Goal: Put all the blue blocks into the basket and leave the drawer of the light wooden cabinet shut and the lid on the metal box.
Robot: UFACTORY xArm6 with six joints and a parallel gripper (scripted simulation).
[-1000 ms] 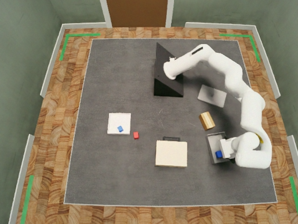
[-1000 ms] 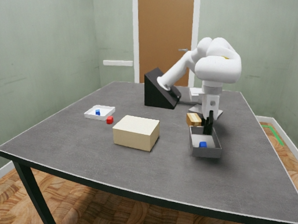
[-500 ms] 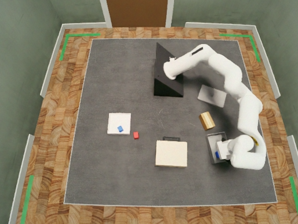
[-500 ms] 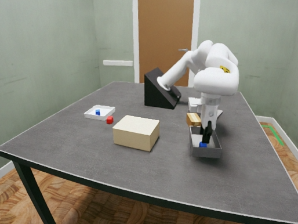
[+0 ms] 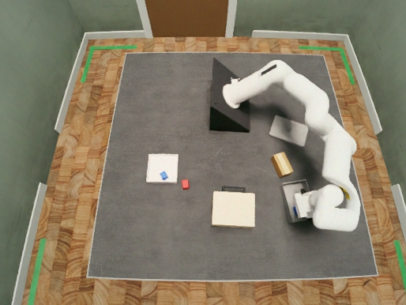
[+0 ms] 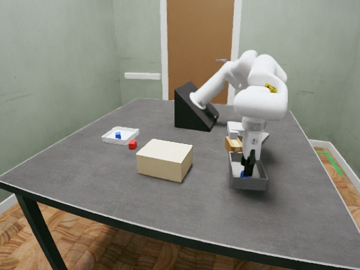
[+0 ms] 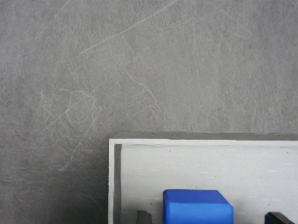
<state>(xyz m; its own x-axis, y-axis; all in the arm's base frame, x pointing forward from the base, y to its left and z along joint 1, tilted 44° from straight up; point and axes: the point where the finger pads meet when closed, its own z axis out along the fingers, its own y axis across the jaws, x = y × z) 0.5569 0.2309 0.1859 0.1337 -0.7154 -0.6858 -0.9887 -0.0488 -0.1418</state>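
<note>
Right now the grey metal box is 40 mm below my hand and 40 mm behind it. Also, from my hand: flat lid: 420 mm behind, 50 mm below, 20 mm to the left; then light wooden cabinet: 310 mm to the right, 20 mm below, 10 mm behind; then brown cardboard box: 220 mm behind, 50 mm to the right, 30 mm below.
</note>
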